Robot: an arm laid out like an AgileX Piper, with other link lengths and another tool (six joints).
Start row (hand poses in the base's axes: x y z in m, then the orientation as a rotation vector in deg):
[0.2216 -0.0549 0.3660 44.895 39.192 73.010]
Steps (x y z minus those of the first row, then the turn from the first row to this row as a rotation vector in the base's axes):
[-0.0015 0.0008 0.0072 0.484 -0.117 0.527]
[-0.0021 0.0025 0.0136 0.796 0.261 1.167]
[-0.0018 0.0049 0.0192 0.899 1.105 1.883]
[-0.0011 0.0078 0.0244 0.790 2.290 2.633]
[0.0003 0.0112 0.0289 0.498 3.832 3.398]
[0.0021 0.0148 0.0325 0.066 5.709 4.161]
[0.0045 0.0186 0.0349 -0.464 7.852 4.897]
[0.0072 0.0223 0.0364 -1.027 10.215 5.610]
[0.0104 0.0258 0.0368 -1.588 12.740 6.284]
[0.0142 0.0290 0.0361 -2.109 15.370 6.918]
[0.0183 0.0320 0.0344 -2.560 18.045 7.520]
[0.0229 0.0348 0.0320 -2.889 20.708 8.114]
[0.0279 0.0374 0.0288 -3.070 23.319 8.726]
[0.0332 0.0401 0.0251 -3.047 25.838 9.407]
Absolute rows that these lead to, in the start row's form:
[0.2201 -0.0541 0.3732 45.076 39.058 73.732]
[0.2195 -0.0524 0.3796 45.426 39.477 74.327]
[0.2198 -0.0500 0.3852 45.905 40.433 74.752]
[0.2205 -0.0471 0.3904 46.434 41.809 75.002]
[0.2219 -0.0437 0.3949 47.049 43.592 75.062]
[0.2237 -0.0401 0.3985 47.773 45.732 74.933]
[0.2261 -0.0363 0.4009 48.597 48.135 74.624]
[0.2288 -0.0326 0.4024 49.539 50.727 74.176]
[0.2320 -0.0291 0.4028 50.592 53.432 73.604]
[0.2358 -0.0259 0.4021 51.748 56.179 72.940]
[0.2399 -0.0229 0.4004 52.991 58.907 72.225]
[0.2445 -0.0201 0.3980 54.322 61.552 71.527]
[0.2495 -0.0175 0.3948 55.733 64.079 70.899]
[0.2548 -0.0148 0.3911 57.234 66.453 70.431]

